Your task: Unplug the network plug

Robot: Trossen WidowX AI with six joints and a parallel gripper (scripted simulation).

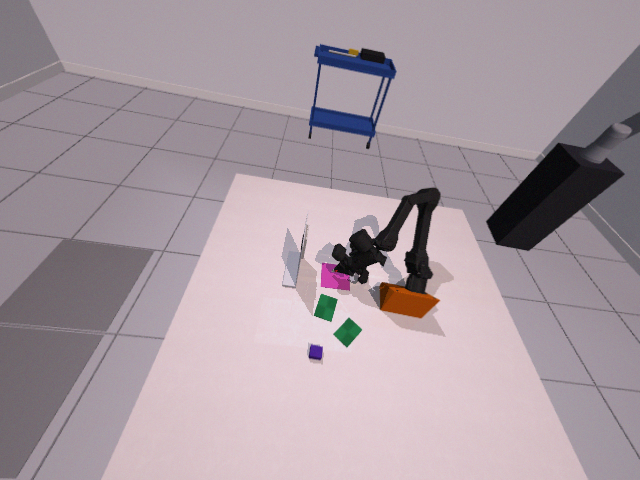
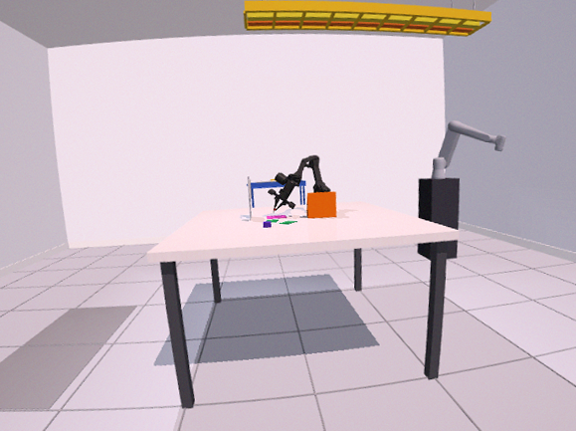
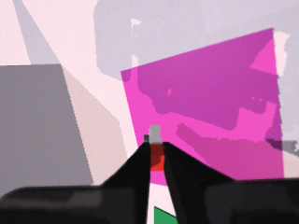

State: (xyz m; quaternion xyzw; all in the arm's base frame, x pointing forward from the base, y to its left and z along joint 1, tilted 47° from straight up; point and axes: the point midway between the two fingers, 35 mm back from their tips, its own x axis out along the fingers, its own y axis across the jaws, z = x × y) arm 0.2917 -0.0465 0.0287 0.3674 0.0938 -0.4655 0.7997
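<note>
Now: the magenta marked square 10 mm behind my gripper tip and 40 mm below it. Round my gripper tip: network plug (right at my gripper tip); upright grey panel (160 mm ahead, 10 mm to the left, 70 mm above).
</note>
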